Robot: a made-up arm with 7 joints. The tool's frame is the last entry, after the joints. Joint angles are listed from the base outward. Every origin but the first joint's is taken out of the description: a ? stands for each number. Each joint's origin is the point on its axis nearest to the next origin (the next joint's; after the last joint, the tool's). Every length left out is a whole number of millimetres.
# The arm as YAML. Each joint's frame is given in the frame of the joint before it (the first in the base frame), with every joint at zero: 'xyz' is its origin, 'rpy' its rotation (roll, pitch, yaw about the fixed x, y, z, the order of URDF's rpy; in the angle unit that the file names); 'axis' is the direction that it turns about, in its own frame. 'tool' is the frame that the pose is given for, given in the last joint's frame.
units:
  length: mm
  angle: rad
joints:
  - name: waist
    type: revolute
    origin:
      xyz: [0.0, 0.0, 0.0]
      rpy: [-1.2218, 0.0, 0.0]
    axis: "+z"
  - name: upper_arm
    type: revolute
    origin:
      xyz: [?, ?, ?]
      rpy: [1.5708, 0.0, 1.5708]
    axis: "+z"
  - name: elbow
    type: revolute
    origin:
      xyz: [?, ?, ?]
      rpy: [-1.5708, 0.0, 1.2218]
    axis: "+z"
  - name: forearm
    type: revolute
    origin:
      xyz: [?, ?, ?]
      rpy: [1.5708, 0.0, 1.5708]
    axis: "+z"
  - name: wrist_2
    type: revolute
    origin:
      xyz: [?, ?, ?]
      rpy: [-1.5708, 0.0, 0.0]
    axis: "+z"
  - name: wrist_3
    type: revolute
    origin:
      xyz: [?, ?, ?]
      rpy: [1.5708, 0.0, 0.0]
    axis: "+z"
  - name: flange
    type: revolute
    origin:
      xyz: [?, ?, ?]
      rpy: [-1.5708, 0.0, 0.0]
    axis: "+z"
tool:
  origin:
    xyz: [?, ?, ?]
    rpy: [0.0, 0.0, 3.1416]
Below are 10 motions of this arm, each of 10 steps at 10 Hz.
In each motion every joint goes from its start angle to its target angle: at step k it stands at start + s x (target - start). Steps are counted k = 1, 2, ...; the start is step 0. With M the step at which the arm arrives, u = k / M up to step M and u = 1 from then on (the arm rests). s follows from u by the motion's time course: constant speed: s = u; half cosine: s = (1 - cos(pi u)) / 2; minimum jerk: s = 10 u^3 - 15 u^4 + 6 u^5.
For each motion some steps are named. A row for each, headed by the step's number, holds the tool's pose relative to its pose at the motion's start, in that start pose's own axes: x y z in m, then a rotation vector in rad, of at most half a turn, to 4 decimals.
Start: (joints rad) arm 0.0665 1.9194 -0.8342 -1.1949 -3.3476 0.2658 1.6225
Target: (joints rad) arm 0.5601 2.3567 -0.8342 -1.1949 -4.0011 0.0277 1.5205
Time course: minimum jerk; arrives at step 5
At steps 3, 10:
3: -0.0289 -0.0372 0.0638 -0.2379 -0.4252 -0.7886
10: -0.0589 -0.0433 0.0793 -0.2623 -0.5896 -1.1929

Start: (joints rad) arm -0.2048 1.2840 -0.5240 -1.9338 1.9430 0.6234 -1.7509
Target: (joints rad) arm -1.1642 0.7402 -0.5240 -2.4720 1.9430 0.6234 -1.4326
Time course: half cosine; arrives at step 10
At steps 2, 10:
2: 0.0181 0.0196 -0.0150 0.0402 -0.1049 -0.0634
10: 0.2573 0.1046 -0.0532 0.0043 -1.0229 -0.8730

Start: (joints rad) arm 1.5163 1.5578 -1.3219 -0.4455 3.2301 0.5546 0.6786
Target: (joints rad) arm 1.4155 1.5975 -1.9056 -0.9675 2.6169 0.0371 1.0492
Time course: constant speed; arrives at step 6
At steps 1, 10:
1: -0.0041 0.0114 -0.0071 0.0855 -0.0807 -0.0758
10: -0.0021 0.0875 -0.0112 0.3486 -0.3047 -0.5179

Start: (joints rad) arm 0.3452 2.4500 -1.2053 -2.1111 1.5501 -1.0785 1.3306
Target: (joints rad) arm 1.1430 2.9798 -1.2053 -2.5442 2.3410 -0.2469 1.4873
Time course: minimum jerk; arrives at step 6
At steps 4, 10:
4: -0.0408 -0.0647 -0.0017 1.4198 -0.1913 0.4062
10: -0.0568 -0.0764 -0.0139 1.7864 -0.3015 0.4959

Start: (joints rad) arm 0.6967 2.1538 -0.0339 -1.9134 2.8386 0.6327 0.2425
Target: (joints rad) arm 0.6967 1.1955 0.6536 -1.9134 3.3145 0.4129 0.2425
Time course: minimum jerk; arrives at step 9
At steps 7, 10:
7: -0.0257 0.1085 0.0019 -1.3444 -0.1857 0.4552
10: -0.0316 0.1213 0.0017 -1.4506 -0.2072 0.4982

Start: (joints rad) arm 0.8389 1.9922 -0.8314 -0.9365 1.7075 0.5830 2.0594
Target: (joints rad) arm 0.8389 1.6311 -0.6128 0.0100 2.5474 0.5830 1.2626
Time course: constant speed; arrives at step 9
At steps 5, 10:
5: 0.0504 0.0125 -0.0296 -0.0899 0.0654 0.3053
10: 0.0913 0.0560 -0.0435 -0.2361 0.0478 0.5335

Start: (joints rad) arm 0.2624 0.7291 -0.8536 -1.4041 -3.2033 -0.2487 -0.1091
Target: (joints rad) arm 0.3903 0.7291 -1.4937 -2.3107 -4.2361 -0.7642 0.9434
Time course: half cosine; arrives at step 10
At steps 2, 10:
2: -0.0155 0.0139 0.0049 0.0263 0.0387 -0.0092
10: -0.1300 0.1067 0.1386 0.0295 0.5934 0.4492

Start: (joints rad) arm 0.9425 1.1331 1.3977 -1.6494 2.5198 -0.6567 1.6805
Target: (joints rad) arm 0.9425 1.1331 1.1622 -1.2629 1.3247 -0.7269 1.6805
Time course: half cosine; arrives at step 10
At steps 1, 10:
1: 0.0019 -0.0009 -0.0002 -0.0048 0.0101 -0.0291
10: 0.0707 -0.0455 0.0051 0.0780 0.3973 -1.2245

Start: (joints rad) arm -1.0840 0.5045 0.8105 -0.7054 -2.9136 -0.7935 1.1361
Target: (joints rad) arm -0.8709 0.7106 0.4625 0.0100 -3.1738 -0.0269 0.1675
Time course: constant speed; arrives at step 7
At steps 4, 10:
4: -0.0460 -0.0807 -0.0172 -0.1957 0.2595 -0.8477
10: -0.0938 -0.1469 0.0025 -0.4189 0.3095 -1.5216

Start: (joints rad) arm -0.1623 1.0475 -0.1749 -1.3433 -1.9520 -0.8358 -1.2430
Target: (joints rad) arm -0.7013 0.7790 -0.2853 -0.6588 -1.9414 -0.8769 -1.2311
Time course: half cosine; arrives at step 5
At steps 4, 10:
4: -0.0657 -0.0576 -0.0680 0.0429 0.0315 0.2879
10: -0.0766 -0.0630 -0.0726 0.0546 0.0345 0.3093

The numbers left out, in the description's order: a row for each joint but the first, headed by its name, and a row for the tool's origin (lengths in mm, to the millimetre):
upper_arm: 0.0 0.0 0.0
elbow: 264.0 -96.0 0.0
forearm: 0.0 -32.0 0.0
wrist_2: 22.0 -179.0 0.0
wrist_3: 0.0 0.0 0.0
flange: 0.0 0.0 0.0
tool: 0.0 0.0 0.0

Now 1 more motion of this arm.
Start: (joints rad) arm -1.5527 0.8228 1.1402 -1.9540 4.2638 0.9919 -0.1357
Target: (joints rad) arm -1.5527 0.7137 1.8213 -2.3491 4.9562 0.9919 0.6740
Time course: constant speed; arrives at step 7
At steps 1, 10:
1: -0.0144 -0.0018 -0.0148 -0.0607 0.0963 0.1538
10: -0.1244 0.0072 -0.0690 0.0258 0.6466 1.1229

